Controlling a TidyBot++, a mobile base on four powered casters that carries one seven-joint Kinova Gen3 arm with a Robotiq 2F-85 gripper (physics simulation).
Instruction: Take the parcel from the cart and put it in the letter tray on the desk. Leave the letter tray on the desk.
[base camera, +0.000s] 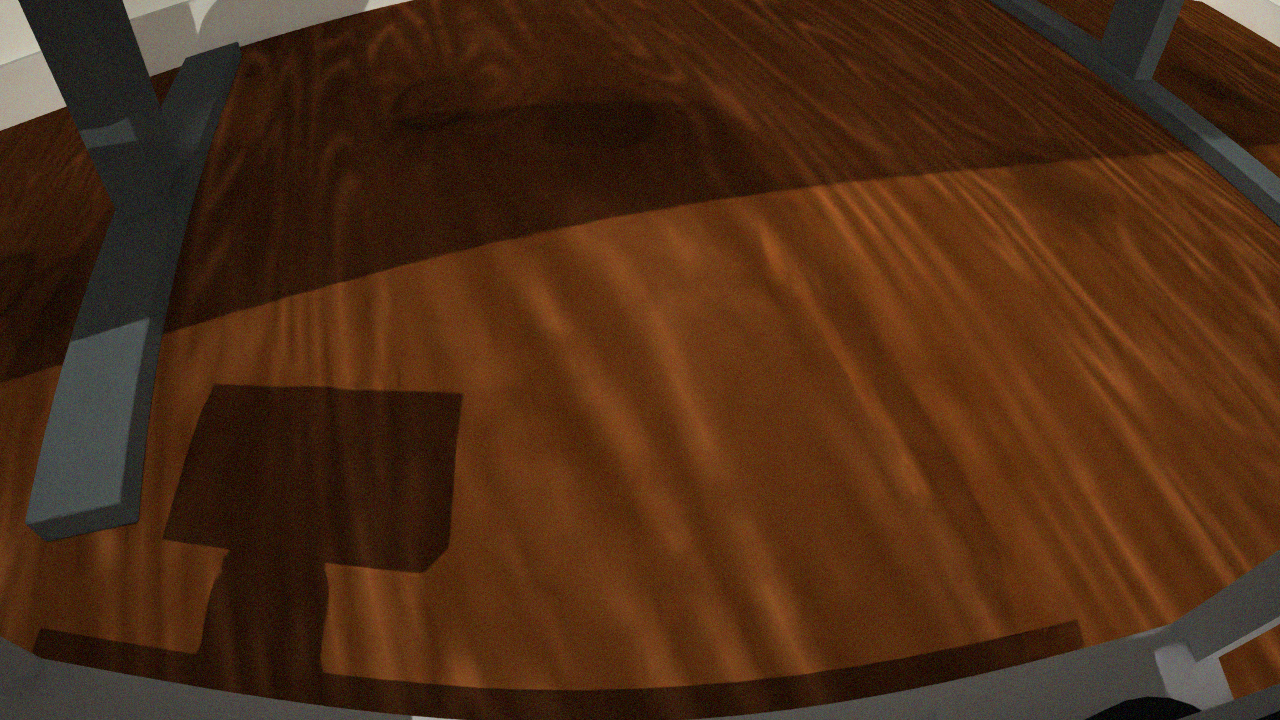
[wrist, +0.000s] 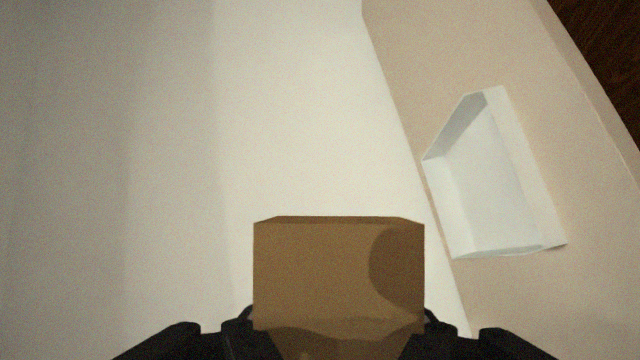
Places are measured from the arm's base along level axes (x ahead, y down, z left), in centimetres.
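Pixels of known places: gripper, fingertip midpoint: (wrist: 337, 315).
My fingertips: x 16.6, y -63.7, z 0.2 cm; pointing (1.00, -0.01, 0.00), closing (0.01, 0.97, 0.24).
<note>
For each thing: its middle in the pictures, then the offset to it from my fingertips. Level surfaces: height alone.
- brown box at the middle of its body: (wrist: 337, 324) dz -0.5, dx -2.5, dy +0.1 cm
- letter tray at the middle of its body: (wrist: 473, 189) dz -1.0, dx +47.7, dy +28.1 cm
- beige desk at its surface level: dy +31.4 cm
- brown wooden floor at its surface level: dy +103.4 cm
My gripper (wrist: 337, 315) is shut on the parcel, a brown box (wrist: 320, 270), at the bottom middle of the wrist view. The letter tray (wrist: 500, 185), white and open-topped, sits on the beige desk (wrist: 590, 210) at the right of the wrist view. The parcel shows to the left of and below the tray in that view, apart from it. The inside of the tray shows no object. The gripper, parcel and tray do not show in the base camera view. The cart does not show in either view.
Grey desk legs with feet (base camera: 102, 420) (base camera: 1136, 76) stand on the brown wooden floor (base camera: 716, 402) at the left and upper right. A pale wall (wrist: 300, 100) rises beyond the desk's edge. Dark shadows lie on the floor. The grey rim of my base (base camera: 895, 685) crosses the bottom.
</note>
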